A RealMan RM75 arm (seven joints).
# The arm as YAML. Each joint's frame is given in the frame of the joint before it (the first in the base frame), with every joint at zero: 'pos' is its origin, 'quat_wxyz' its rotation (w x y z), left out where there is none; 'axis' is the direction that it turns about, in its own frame. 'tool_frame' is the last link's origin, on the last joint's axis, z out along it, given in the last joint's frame.
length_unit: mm
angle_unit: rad
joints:
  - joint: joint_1
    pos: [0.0, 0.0, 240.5]
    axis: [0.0, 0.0, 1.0]
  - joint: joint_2
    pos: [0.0, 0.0, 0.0]
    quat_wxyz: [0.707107, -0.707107, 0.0, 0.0]
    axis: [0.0, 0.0, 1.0]
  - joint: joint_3
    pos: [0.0, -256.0, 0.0]
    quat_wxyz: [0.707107, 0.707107, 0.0, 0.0]
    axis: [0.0, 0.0, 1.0]
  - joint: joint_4
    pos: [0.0, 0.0, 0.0]
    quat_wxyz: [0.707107, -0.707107, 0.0, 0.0]
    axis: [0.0, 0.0, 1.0]
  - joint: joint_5
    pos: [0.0, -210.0, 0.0]
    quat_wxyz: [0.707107, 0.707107, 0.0, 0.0]
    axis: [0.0, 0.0, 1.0]
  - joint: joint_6
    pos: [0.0, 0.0, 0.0]
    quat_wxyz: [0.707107, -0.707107, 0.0, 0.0]
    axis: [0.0, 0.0, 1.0]
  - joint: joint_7
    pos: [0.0, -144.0, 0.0]
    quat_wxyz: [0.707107, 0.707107, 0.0, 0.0]
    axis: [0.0, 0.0, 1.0]
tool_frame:
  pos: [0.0, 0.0, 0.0]
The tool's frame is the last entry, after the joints.
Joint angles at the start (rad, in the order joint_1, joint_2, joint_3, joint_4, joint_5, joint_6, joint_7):
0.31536, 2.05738, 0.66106, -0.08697, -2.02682, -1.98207, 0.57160
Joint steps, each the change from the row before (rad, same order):
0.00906, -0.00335, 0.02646, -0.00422, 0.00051, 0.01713, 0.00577
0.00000, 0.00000, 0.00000, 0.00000, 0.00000, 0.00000, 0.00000
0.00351, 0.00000, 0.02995, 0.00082, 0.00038, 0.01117, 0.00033
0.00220, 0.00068, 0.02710, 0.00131, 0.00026, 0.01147, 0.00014
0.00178, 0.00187, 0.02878, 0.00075, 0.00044, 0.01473, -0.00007
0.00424, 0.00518, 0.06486, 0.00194, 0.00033, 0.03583, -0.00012
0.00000, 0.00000, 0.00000, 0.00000, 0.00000, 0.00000, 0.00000
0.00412, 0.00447, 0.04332, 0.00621, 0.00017, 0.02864, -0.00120
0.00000, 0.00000, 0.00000, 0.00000, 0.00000, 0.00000, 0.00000
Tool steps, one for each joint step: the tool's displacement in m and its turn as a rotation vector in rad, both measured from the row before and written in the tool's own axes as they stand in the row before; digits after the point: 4 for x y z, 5 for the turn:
0.0002, -0.0052, 0.0029, 0.02327, -0.00048, -0.00748
0.0000, 0.0000, 0.0000, 0.00000, 0.00000, 0.00000
-0.0003, -0.0037, 0.0009, 0.02868, -0.00662, -0.00815
0.0000, -0.0032, 0.0004, 0.02772, -0.00458, -0.00640
0.0004, -0.0034, 0.0000, 0.03189, -0.00207, -0.00638
0.0015, -0.0074, -0.0003, 0.07338, -0.00228, -0.01130
0.0000, 0.0000, 0.0000, 0.00000, 0.00000, 0.00000
0.0022, -0.0040, 0.0006, 0.05117, -0.00058, -0.00163
0.0000, 0.0000, 0.0000, 0.00000, 0.00000, 0.00000

